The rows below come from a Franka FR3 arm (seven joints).
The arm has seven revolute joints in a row. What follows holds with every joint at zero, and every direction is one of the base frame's.
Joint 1 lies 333 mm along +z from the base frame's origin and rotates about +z.
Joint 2 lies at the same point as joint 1 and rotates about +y.
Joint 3 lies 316 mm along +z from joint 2 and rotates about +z.
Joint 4 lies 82.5 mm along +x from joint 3 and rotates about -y.
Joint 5 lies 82.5 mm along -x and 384 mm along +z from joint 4 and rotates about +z.
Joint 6 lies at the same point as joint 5 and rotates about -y.
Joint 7 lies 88 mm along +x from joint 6 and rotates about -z.
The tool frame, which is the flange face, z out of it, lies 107 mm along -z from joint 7; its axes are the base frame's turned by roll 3.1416, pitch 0 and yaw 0 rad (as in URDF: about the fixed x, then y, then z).
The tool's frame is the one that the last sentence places.
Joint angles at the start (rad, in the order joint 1, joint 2, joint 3, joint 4, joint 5, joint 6, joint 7):
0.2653, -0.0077, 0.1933, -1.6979, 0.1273, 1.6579, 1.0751
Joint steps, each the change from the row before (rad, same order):
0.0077, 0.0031, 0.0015, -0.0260, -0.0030, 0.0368, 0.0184
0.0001, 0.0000, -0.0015, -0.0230, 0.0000, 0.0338, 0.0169
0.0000, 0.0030, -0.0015, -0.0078, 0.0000, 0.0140, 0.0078
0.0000, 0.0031, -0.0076, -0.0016, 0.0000, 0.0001, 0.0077
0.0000, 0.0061, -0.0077, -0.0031, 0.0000, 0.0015, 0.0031
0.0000, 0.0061, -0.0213, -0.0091, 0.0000, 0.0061, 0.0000
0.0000, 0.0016, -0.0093, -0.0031, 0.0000, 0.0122, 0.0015
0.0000, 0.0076, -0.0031, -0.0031, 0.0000, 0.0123, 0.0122
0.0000, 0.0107, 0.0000, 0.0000, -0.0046, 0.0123, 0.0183
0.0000, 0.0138, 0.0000, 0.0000, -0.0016, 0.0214, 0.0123
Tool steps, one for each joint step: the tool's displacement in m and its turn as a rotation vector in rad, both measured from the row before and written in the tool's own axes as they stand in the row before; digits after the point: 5 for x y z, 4 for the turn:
-0.00115, -0.00391, 0.01138, 0.0046, 0.0059, 0.0126
0.00280, -0.00068, 0.00787, 0.0098, 0.0054, 0.0211
0.00213, -0.00066, 0.00399, 0.0033, 0.0012, 0.0106
0.00450, 0.00139, 0.00190, -0.0030, -0.0021, 0.0158
0.00520, 0.00094, 0.00411, -0.0055, -0.0038, 0.0118
0.01242, 0.00420, 0.00565, -0.0053, -0.0037, 0.0230
0.00566, 0.00095, 0.00063, 0.0080, 0.0035, 0.0113
0.00353, -0.00133, 0.00434, 0.0023, 0.0001, 0.0166
0.00273, -0.00266, 0.00481, 0.0003, 0.0037, 0.0186
0.00329, -0.00412, 0.00577, 0.0072, 0.0030, 0.0136

